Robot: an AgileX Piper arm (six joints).
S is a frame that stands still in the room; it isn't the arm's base.
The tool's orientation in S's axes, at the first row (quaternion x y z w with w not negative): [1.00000 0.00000 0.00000 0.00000]
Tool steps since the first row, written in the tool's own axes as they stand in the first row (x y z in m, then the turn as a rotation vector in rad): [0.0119 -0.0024 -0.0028 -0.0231 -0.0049 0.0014]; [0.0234 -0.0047 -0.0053 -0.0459 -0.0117 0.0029]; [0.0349 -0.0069 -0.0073 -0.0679 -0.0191 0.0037]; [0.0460 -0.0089 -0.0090 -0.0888 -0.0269 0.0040]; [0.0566 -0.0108 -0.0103 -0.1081 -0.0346 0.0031]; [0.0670 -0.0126 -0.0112 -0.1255 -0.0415 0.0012]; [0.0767 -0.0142 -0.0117 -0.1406 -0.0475 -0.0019]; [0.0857 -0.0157 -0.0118 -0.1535 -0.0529 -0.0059]
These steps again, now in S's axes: [0.0119 0.0024 0.0028 -0.0231 0.0049 -0.0014]; [0.0234 0.0047 0.0053 -0.0459 0.0117 -0.0029]; [0.0349 0.0069 0.0073 -0.0679 0.0191 -0.0037]; [0.0460 0.0089 0.0090 -0.0888 0.0269 -0.0040]; [0.0566 0.0108 0.0103 -0.1081 0.0346 -0.0031]; [0.0670 0.0126 0.0112 -0.1255 0.0415 -0.0012]; [0.0767 0.0142 0.0117 -0.1406 0.0475 0.0019]; [0.0857 0.0157 0.0118 -0.1535 0.0529 0.0059]
